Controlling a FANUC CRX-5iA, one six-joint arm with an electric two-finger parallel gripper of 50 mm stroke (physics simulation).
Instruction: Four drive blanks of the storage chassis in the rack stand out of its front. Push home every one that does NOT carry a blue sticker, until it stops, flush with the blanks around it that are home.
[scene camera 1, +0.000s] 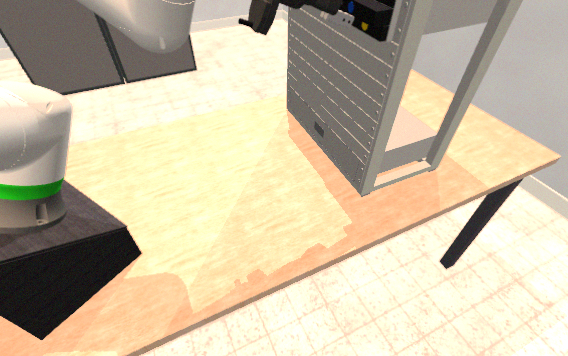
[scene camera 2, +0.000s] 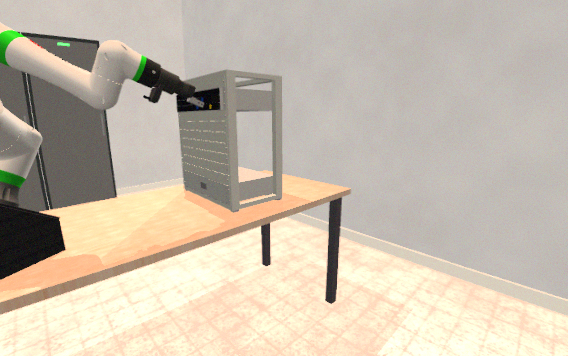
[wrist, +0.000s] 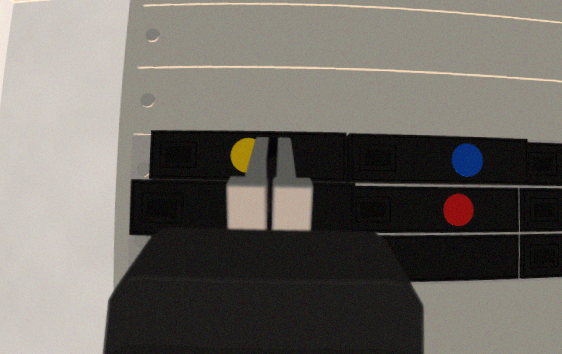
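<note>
In the wrist view, which shows the rack upside down, the yellow-stickered blank stands out at the chassis' end. The blank above it in the rack stands out too; scene camera 1 shows a blue sticker there, hidden by the gripper in the wrist view. A second blue-stickered blank stands proud beside the yellow one. The red-stickered blank looks flush. My gripper is shut and empty, its tips before the yellow-stickered blank, partly covering the sticker. Contact cannot be told.
Grey panels fill the rack front below the chassis. A rack post stands beside the blanks' end. The rack stands on the wooden table. Dark cabinets stand behind.
</note>
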